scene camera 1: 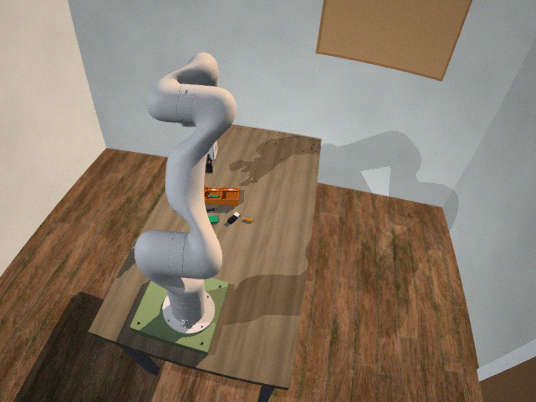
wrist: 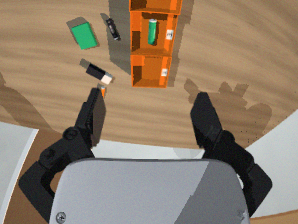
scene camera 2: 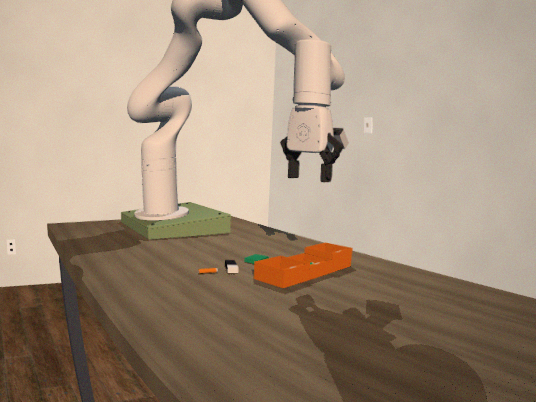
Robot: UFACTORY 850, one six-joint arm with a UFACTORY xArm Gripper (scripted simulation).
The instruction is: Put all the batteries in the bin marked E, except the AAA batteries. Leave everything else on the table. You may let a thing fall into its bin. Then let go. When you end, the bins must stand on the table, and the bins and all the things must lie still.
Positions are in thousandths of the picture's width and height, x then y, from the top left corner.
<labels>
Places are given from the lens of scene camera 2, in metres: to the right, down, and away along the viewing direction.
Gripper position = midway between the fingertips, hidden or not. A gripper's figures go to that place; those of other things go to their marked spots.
my gripper (scene camera 2: 577, 449): 0.09, -0.05, 1.00
orange bin row (scene camera 2: 523, 675): 0.03, 0.14, 0.91
</labels>
